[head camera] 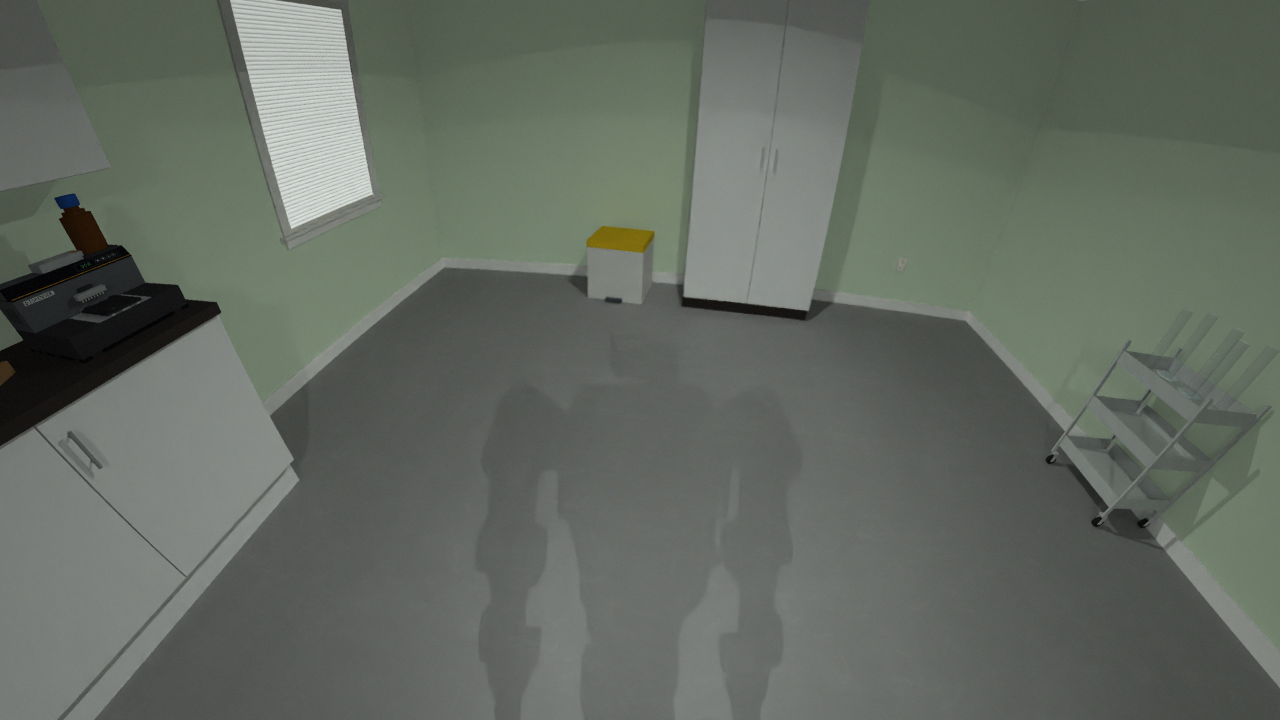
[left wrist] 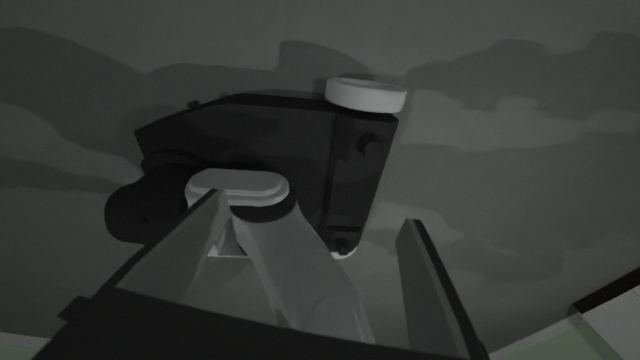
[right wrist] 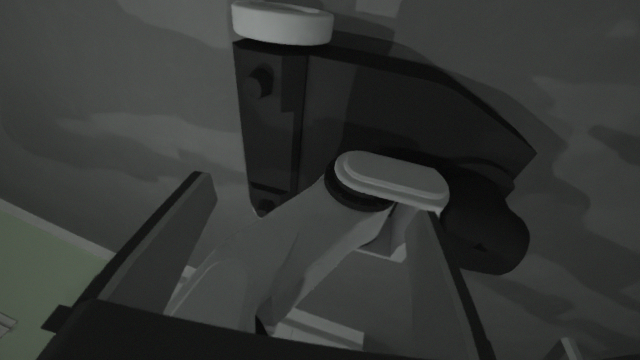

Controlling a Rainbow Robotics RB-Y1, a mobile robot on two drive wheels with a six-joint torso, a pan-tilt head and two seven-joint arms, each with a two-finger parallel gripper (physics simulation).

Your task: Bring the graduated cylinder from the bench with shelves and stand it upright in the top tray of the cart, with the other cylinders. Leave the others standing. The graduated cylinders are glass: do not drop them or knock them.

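Frame: origin at the robot's base, x ahead, y left, z up, level; metres.
Where they show: left gripper, between the fingertips: (left wrist: pixel 311 215); right gripper, between the fingertips: (right wrist: pixel 312 203).
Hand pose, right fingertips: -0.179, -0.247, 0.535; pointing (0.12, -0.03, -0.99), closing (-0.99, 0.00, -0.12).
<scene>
After its pixels a point has its place, as x, y, z.
The grey three-tier cart (head camera: pixel 1154 381) {0.887, -2.300, 0.703} stands on its wheels against the right wall in the head view. Several clear glass cylinders (head camera: pixel 1219 362) {0.753, -2.341, 0.893} stand upright in its top tray. The bench with shelves and the graduated cylinder on it do not show in these views. My left gripper (left wrist: pixel 311 215) {-0.140, 0.256, 0.539} is open and empty in the left wrist view, hanging over the robot's own base. My right gripper (right wrist: pixel 312 203) {-0.179, -0.247, 0.535} is open and empty in the right wrist view, also over the base. Neither gripper shows in the head view.
At the left is a white cabinet (head camera: pixel 170 429) {0.723, 1.467, 0.621} with a dark top, bearing a black instrument (head camera: pixel 89 295) {0.872, 1.688, 1.037} and a brown bottle (head camera: pixel 84 231) {0.983, 1.725, 1.211} with a blue cap. A white bin (head camera: pixel 617 273) {2.837, -0.006, 0.225} with a yellow lid and a tall white cupboard (head camera: pixel 733 205) {2.671, -0.736, 0.792} stand at the back wall.
</scene>
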